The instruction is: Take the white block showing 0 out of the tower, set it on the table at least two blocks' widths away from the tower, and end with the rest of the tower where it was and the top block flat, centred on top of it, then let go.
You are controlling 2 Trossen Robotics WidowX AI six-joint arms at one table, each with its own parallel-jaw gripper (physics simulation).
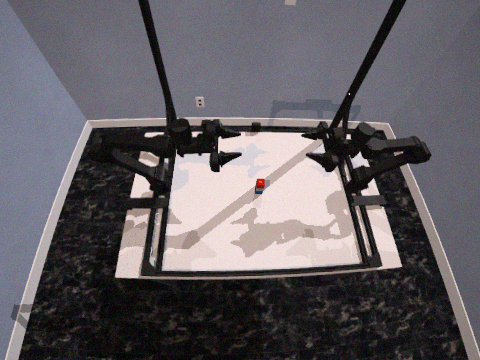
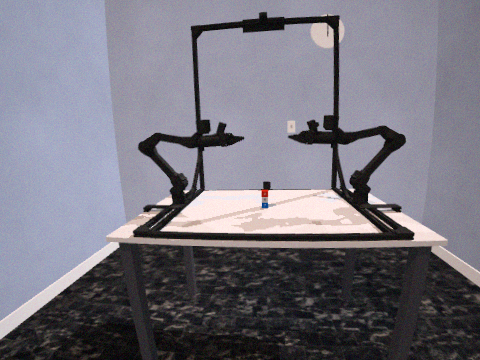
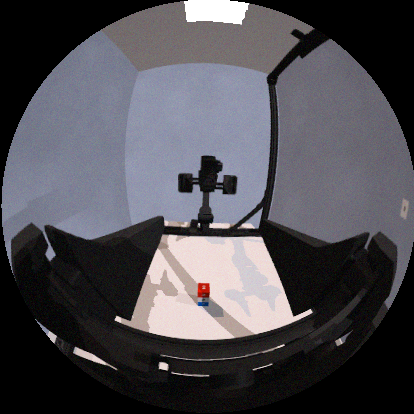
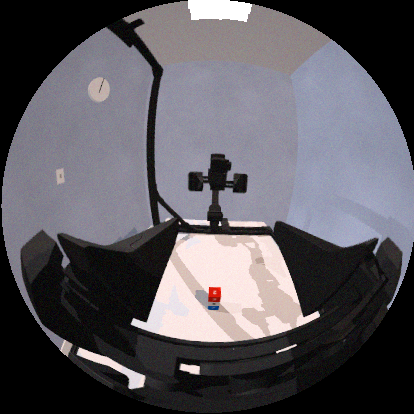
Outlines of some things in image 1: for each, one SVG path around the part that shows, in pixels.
My left gripper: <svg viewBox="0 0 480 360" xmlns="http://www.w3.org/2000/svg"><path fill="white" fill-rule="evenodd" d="M320 121L315 130L303 133L301 137L312 140L322 139L325 153L306 153L306 156L325 168L325 172L333 172L339 165L338 157L348 152L349 143L345 139L342 127L332 128L332 134L328 138L328 125L325 121Z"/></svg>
My right gripper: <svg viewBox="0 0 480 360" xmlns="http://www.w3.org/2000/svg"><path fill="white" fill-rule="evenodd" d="M202 120L201 127L203 132L197 134L197 137L194 137L193 140L194 153L199 156L210 153L209 163L211 171L220 172L220 165L222 168L224 164L241 156L242 153L225 153L223 151L218 153L218 138L241 136L241 133L225 128L219 119L212 121Z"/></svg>
